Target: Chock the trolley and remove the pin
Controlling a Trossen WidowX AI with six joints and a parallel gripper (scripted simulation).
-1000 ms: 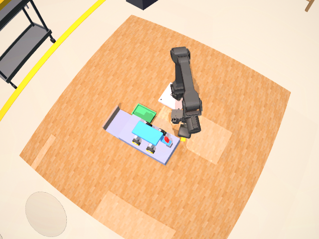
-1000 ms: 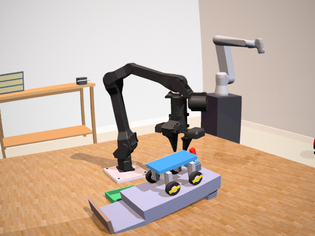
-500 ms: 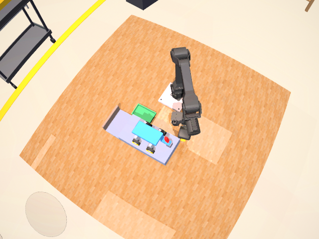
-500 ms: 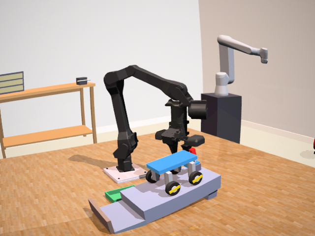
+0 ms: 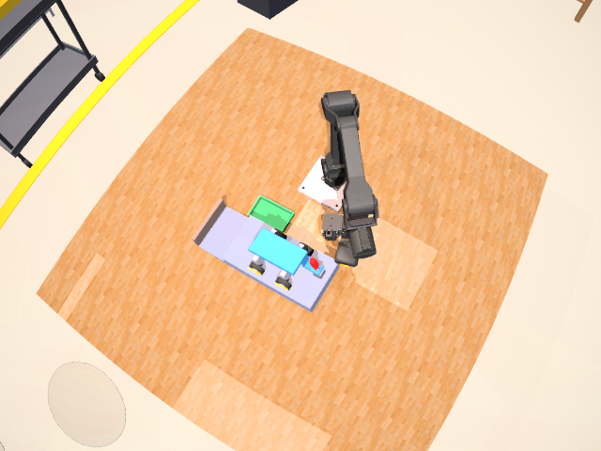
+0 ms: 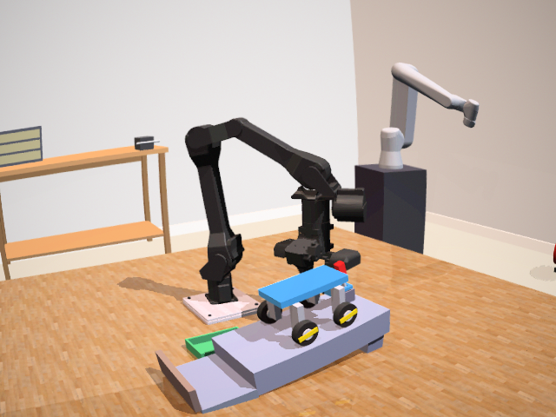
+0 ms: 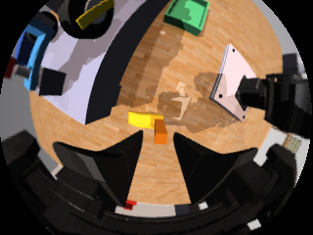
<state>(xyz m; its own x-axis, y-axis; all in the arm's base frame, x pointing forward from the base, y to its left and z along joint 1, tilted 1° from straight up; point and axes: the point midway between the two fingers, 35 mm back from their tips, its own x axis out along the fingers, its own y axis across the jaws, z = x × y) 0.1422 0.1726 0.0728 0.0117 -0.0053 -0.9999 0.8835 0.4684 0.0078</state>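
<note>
Now: gripper tip 30 mm above the yellow chock, 20 mm short of it and 10 mm to the right of it. Also, from my gripper tip: red-headed stop pin: 130 mm ahead, 70 mm above, 10 mm to the right; then blue-topped trolley: 170 mm ahead, 100 mm to the right, 50 mm above; then grey ramp: 170 mm ahead, 110 mm to the right, 10 mm below.
</note>
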